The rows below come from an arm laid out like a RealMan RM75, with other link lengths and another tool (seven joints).
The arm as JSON. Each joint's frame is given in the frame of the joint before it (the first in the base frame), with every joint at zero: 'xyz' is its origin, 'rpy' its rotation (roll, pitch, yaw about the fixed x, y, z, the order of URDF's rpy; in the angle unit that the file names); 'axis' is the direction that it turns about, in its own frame. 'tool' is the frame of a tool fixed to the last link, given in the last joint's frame.
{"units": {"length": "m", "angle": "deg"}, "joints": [
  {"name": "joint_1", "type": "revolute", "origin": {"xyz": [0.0, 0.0, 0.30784], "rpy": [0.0, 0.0, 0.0]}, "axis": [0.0, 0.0, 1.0]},
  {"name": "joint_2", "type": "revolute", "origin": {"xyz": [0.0, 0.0, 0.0], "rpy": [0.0, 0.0, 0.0]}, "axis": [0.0, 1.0, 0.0]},
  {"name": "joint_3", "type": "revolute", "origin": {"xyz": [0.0, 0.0, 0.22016], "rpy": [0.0, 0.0, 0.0]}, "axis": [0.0, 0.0, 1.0]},
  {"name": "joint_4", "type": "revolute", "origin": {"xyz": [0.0, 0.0, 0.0], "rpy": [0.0, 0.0, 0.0]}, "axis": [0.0, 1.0, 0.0]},
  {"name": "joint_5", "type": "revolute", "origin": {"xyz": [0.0, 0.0, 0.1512], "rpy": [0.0, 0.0, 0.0]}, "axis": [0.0, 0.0, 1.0]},
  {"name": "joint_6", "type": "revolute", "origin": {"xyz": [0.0, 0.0, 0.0], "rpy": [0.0, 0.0, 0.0]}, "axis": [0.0, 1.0, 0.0]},
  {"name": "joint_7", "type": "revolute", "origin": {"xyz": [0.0, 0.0, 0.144], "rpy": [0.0, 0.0, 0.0]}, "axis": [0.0, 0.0, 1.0]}
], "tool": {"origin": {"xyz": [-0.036, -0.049, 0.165], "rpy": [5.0, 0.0, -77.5]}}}
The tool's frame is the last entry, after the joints.
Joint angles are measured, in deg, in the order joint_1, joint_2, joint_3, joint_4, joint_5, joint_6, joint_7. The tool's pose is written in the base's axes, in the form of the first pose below.
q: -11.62, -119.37, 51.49, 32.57, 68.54, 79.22, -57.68
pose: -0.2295, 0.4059, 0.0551, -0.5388, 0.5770, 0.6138, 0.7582, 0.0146, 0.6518
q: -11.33, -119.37, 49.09, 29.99, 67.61, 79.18, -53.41
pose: -0.2451, 0.4075, 0.0670, -0.5427, 0.5236, 0.6568, 0.7714, 0.0014, 0.6363
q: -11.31, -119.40, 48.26, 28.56, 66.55, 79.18, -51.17
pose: -0.2512, 0.4086, 0.0732, -0.5454, 0.4959, 0.6758, 0.7754, -0.0077, 0.6315
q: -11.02, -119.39, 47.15, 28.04, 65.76, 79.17, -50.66
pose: -0.2579, 0.4092, 0.0815, -0.5603, 0.4664, 0.6845, 0.7706, -0.0095, 0.6373
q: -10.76, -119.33, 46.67, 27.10, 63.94, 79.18, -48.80
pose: -0.2640, 0.4102, 0.0916, -0.5653, 0.4316, 0.7030, 0.7724, -0.0223, 0.6348
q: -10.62, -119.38, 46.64, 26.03, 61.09, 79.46, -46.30
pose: -0.2672, 0.4118, 0.1040, -0.5676, 0.3919, 0.7241, 0.7735, -0.0476, 0.6320
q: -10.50, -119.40, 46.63, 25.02, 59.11, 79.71, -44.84
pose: -0.2706, 0.4119, 0.1114, -0.5754, 0.3639, 0.7325, 0.7706, -0.0589, 0.6346
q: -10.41, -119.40, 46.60, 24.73, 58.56, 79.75, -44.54
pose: -0.2724, 0.4116, 0.1135, -0.5795, 0.3549, 0.7337, 0.7690, -0.0600, 0.6364
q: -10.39, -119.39, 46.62, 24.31, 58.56, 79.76, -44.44
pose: -0.2738, 0.4108, 0.1118, -0.5829, 0.3547, 0.7310, 0.7676, -0.0547, 0.6386
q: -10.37, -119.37, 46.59, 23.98, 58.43, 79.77, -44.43
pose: -0.2752, 0.4103, 0.1115, -0.5876, 0.3522, 0.7285, 0.7651, -0.0511, 0.6419
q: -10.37, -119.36, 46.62, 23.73, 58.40, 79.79, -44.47
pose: -0.2759, 0.4099, 0.1105, -0.5909, 0.3524, 0.7257, 0.7631, -0.0479, 0.6445
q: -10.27, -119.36, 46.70, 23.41, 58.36, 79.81, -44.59
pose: -0.2773, 0.4088, 0.1088, -0.5966, 0.3523, 0.7211, 0.7597, -0.0417, 0.6489
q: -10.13, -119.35, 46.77, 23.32, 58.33, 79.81, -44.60
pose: -0.2784, 0.4080, 0.1083, -0.5984, 0.3515, 0.7200, 0.7592, -0.0385, 0.6497
